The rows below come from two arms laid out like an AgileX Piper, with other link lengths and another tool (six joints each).
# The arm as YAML. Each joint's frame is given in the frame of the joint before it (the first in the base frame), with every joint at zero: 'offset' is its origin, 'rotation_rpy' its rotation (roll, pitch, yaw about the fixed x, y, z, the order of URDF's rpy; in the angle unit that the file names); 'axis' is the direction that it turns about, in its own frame. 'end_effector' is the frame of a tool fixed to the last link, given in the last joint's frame.
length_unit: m
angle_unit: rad
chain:
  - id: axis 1
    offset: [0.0, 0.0, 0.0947]
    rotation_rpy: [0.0, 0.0, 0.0]
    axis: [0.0, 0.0, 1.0]
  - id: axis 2
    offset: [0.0, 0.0, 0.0]
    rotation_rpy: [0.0, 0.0, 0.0]
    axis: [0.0, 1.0, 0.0]
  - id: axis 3
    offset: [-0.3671, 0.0, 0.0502]
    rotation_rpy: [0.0, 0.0, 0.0]
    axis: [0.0, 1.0, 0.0]
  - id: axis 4
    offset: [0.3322, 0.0, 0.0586]
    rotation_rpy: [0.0, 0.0, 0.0]
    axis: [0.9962, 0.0, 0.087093]
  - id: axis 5
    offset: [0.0, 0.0, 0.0]
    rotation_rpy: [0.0, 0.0, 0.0]
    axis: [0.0, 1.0, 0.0]
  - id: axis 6
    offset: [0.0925, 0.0, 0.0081]
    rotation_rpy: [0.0, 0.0, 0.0]
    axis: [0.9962, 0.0, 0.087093]
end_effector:
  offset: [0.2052, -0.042, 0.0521]
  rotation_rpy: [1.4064, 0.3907, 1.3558]
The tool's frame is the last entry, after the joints.
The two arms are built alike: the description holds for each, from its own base.
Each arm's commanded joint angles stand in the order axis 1, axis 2, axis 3, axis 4, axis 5, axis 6.
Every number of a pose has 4 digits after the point.
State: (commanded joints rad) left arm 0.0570 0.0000 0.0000 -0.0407 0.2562 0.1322; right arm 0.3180 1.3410 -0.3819 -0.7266 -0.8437 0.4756
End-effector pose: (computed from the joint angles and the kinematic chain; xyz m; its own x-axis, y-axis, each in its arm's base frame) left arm 0.2695 -0.0328 0.1825 0.0648 0.9397 -0.3358 0.1444 0.3241 0.9349; right arm 0.4275 0.2619 0.2126 -0.6127 0.6869 -0.3909 -0.1885 0.3532 0.9163
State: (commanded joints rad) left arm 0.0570 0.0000 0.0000 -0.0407 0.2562 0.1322; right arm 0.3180 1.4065 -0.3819 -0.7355 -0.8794 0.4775
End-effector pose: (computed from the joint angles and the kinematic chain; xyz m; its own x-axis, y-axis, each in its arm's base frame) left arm 0.2695 -0.0328 0.1825 0.0648 0.9397 -0.3358 0.1444 0.3241 0.9349; right arm 0.4301 0.2694 0.1894 -0.6433 0.6741 -0.3630 -0.1569 0.3480 0.9243
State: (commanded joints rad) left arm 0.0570 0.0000 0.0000 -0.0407 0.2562 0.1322; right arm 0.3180 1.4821 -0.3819 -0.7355 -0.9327 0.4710
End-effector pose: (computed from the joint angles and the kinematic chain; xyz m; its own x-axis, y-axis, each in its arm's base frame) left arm 0.2695 -0.0328 0.1825 0.0648 0.9397 -0.3358 0.1444 0.3241 0.9349; right arm 0.4326 0.2771 0.1670 -0.6709 0.6645 -0.3291 -0.1283 0.3331 0.9341
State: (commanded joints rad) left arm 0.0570 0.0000 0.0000 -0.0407 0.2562 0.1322; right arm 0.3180 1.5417 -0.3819 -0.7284 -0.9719 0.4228
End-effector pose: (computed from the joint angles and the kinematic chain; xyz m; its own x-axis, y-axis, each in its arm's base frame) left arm 0.2695 -0.0328 0.1825 0.0648 0.9397 -0.3358 0.1444 0.3241 0.9349; right arm 0.4344 0.2821 0.1508 -0.6817 0.6488 -0.3382 -0.1340 0.3438 0.9294
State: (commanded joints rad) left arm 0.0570 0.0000 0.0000 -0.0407 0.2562 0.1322; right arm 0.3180 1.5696 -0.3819 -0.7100 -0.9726 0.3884
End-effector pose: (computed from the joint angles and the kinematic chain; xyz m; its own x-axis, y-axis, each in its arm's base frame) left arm 0.2695 -0.0328 0.1825 0.0648 0.9397 -0.3358 0.1444 0.3241 0.9349; right arm 0.4385 0.2802 0.1396 -0.6767 0.6477 -0.3501 -0.1287 0.3641 0.9224
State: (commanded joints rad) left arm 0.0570 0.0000 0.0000 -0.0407 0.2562 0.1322; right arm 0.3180 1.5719 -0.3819 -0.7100 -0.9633 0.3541
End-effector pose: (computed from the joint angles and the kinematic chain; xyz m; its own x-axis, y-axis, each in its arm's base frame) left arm 0.2695 -0.0328 0.1825 0.0648 0.9397 -0.3358 0.1444 0.3241 0.9349; right arm 0.4383 0.2803 0.1373 -0.6729 0.6338 -0.3814 -0.1480 0.3898 0.9089
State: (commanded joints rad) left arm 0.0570 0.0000 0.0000 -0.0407 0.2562 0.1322; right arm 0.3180 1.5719 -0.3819 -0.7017 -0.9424 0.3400
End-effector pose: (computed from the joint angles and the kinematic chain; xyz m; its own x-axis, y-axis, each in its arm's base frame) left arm 0.2695 -0.0328 0.1825 0.0648 0.9397 -0.3358 0.1444 0.3241 0.9349; right arm 0.4404 0.2771 0.1325 -0.6672 0.6323 -0.3938 -0.1423 0.4108 0.9006
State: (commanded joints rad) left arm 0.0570 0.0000 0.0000 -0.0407 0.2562 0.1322; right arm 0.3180 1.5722 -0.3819 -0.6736 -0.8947 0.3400
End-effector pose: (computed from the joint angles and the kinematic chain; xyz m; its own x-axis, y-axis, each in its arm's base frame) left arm 0.2695 -0.0328 0.1825 0.0648 0.9397 -0.3358 0.1444 0.3241 0.9349; right arm 0.4466 0.2671 0.1203 -0.6545 0.6480 -0.3896 -0.0982 0.4381 0.8936
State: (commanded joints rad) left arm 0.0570 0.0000 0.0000 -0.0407 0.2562 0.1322; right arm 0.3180 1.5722 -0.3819 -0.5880 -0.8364 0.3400
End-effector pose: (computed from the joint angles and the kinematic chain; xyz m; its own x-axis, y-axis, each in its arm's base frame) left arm 0.2695 -0.0328 0.1825 0.0648 0.9397 -0.3358 0.1444 0.3241 0.9349; right arm 0.4607 0.2449 0.1078 -0.6101 0.7034 -0.3646 -0.0152 0.4498 0.8930
